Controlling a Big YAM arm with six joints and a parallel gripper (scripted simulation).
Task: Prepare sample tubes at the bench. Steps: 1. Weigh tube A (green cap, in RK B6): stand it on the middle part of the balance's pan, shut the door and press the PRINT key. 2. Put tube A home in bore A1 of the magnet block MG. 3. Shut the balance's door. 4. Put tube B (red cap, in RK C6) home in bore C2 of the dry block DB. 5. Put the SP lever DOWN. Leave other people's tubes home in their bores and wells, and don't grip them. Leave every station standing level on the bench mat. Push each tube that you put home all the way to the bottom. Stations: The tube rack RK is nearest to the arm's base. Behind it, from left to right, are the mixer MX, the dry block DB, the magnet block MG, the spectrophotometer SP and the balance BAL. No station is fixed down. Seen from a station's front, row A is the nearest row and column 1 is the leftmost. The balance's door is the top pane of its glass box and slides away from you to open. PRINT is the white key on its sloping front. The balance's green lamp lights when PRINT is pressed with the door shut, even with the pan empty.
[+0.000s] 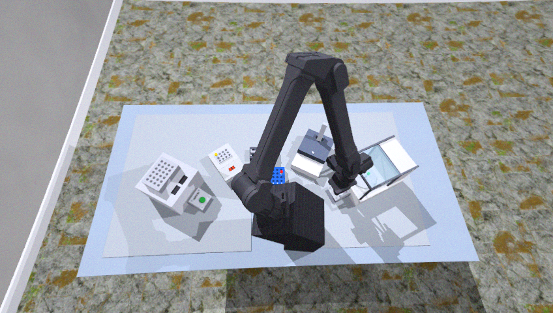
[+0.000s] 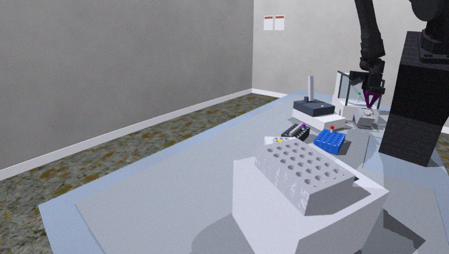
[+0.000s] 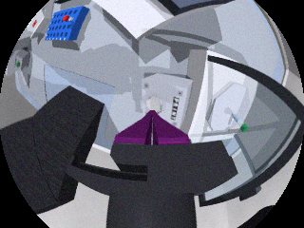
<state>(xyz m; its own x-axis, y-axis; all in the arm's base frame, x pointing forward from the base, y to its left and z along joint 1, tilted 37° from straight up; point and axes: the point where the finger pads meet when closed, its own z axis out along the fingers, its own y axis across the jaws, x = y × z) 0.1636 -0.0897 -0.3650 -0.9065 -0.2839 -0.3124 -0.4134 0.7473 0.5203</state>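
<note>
Right now my hand is 30 mm above the white print key. Round my hand: balance door: 50 mm ahead, 110 mm to the right, 110 mm above; SP lever: 260 mm ahead, 40 mm to the left, 40 mm above; round pan: 60 mm ahead, 140 mm to the right, 20 mm below.
</note>
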